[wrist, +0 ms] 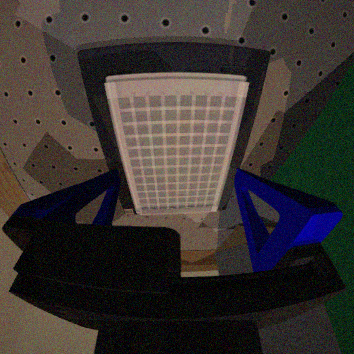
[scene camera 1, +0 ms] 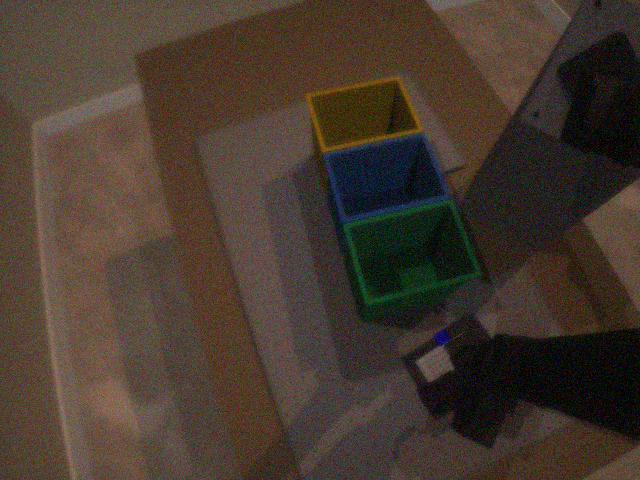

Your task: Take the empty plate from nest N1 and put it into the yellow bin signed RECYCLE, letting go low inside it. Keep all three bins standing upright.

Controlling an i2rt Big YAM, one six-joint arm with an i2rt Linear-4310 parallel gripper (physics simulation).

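Places are measured from the arm's base along level axes (x up, y back, z right), in centimetres.
Pixels of known places: gripper, fingertip midpoint: (wrist: 176, 175); arm's base, link origin: (scene camera 1: 607, 89).
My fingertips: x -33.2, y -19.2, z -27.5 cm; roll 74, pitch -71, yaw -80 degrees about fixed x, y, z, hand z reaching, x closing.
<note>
For each thing: its top centre in the pictures, then the offset to it from my fingertips. Level surfaces: height alone.
- white plate, top centre: (wrist: 177, 166) (scene camera 1: 459, 362) dx +0.0, dy -0.8, dz -0.2 cm
- dark nest, top centre: (wrist: 176, 157) (scene camera 1: 457, 363) dx -1.2, dy -0.8, dz -0.2 cm
- yellow bin, top centre: (scene camera 1: 363, 112) dx +15.3, dy -8.5, dz +43.9 cm
- blue bin, top centre: (scene camera 1: 385, 174) dx +15.3, dy -8.1, dz +30.7 cm
- green bin, top centre: (scene camera 1: 411, 249) dx +15.3, dy -7.8, dz +17.4 cm
- grey perforated board, surface height: dx -2.6 cm
- brown table, surface height: dx -4.0 cm
The white plate (scene camera 1: 434, 364) (wrist: 175, 145), with a grid of square wells, sits in a dark nest (scene camera 1: 471, 327) (wrist: 175, 56); no N1 label is legible. My gripper (scene camera 1: 447, 357) (wrist: 176, 175) is open, with its blue fingers apart at the left and right of the plate's near part in the wrist view. Nothing is between them; whether they touch the plate I cannot tell. In the scene view the arm hides part of plate and nest. The yellow bin (scene camera 1: 356, 116) stands upright at the far end of the bin row; its sign does not show.
The blue bin (scene camera 1: 385, 173) stands upright between the yellow bin and the green bin (scene camera 1: 408, 253) (wrist: 325, 200). The green bin is nearest the nest. The bins stand on a grey perforated board (scene camera 1: 232, 170) (wrist: 145, 32) on a brown table (scene camera 1: 248, 56). A grey slab (scene camera 1: 522, 180) crosses the right side.
</note>
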